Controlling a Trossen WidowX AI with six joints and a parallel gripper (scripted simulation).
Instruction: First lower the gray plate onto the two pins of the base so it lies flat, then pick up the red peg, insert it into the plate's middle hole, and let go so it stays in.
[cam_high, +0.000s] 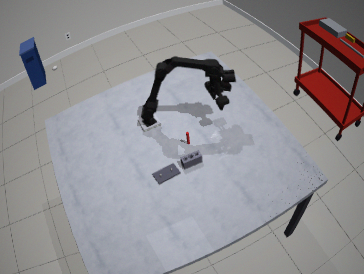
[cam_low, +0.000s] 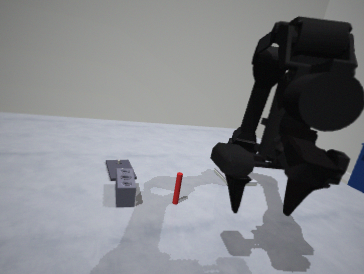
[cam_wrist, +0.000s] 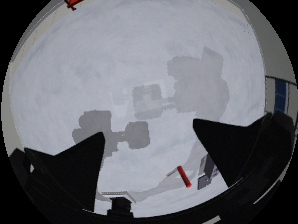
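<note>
My gripper tip is now 140 mm short of the gray plate, 280 mm to the left of it and 80 mm above it. From my gripper tip the other things lie so: red peg 30 mm ahead, 220 mm to the right, 80 mm below.
</note>
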